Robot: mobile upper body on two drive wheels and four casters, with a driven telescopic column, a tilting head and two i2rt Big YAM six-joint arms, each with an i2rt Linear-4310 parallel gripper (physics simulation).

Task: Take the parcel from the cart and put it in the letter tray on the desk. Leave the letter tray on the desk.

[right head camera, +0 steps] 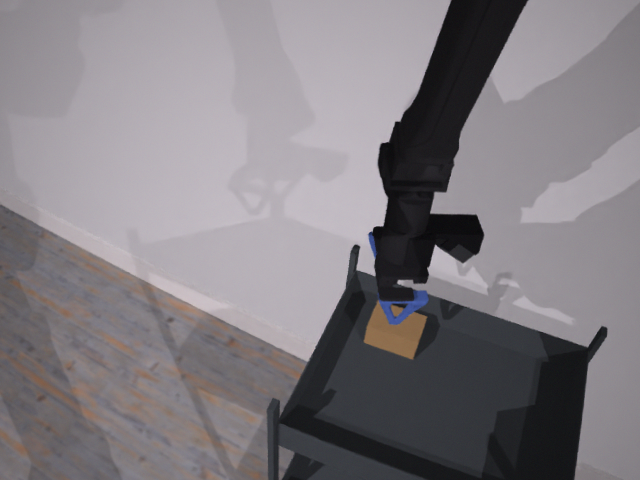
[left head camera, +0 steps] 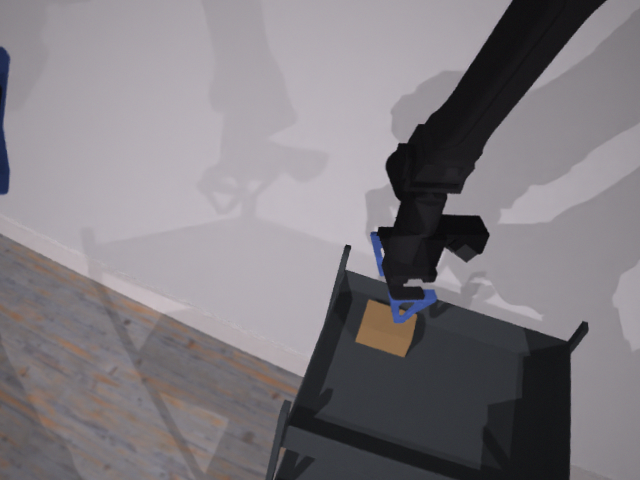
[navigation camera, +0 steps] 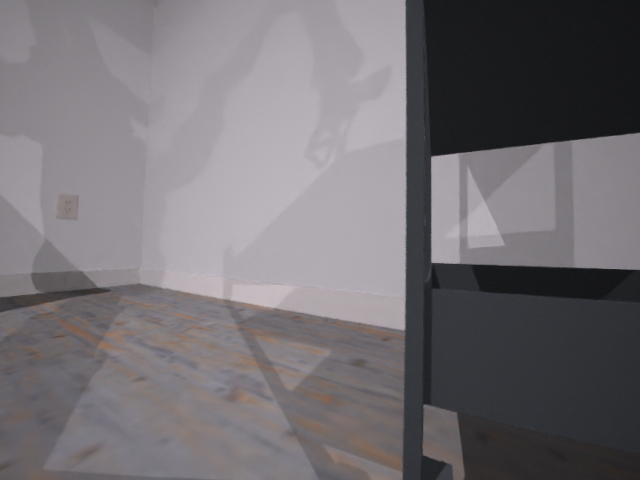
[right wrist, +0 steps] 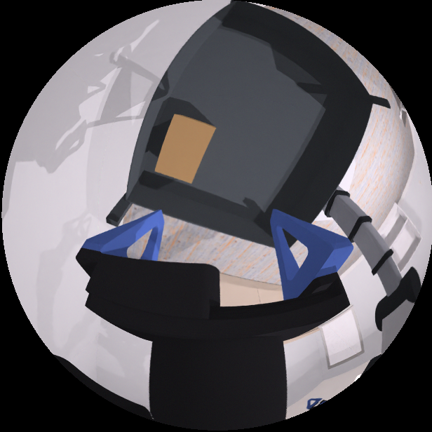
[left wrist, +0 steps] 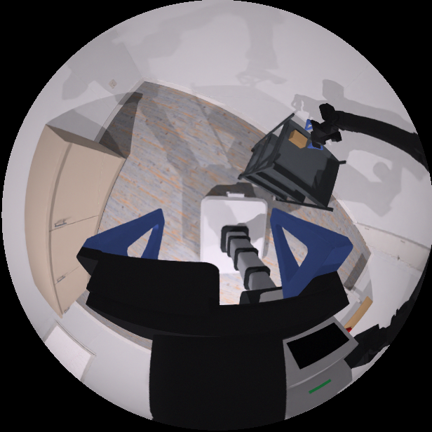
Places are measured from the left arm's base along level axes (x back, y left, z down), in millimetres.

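Pixels of known places: right gripper, fingertip midpoint: (right head camera: 389, 299) (left head camera: 390, 298).
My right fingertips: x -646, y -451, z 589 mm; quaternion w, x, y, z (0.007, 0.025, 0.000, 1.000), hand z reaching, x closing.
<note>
Ahead of a thing's pixels: the offset from my right fingertips to its middle. "spot": to the spot under its first point.
The parcel, a small tan box @(dx -42, dy -35, dz +133 mm) (left head camera: 385, 333) (right head camera: 393, 336) (left wrist: 298, 138) (right wrist: 185, 150), lies in the top tray of the dark grey cart (left head camera: 351, 449) (right head camera: 330, 446) (right wrist: 200, 210) (navigation camera: 415, 232), near a back corner. My right gripper (left head camera: 389, 297) (right head camera: 384, 291) (right wrist: 216, 215) is open and empty. It hangs above the cart's back edge beside the parcel, and one finger overlaps the parcel in both head views. My left gripper (left wrist: 216, 214) is open and empty, away from the cart; one blue finger (left head camera: 4, 121) shows at the left head view's edge. I cannot make out the letter tray or desk.
A wall (left head camera: 155, 129) stands close behind the cart. The cart's corner posts @(spot: dx +35, dy -358, dz +63 mm) (left head camera: 577, 334) (right head camera: 597, 342) rise above its rim. A beige cabinet (left wrist: 75, 190) stands at the left wrist view's left. My white base (left wrist: 212, 220) stands near the cart.
</note>
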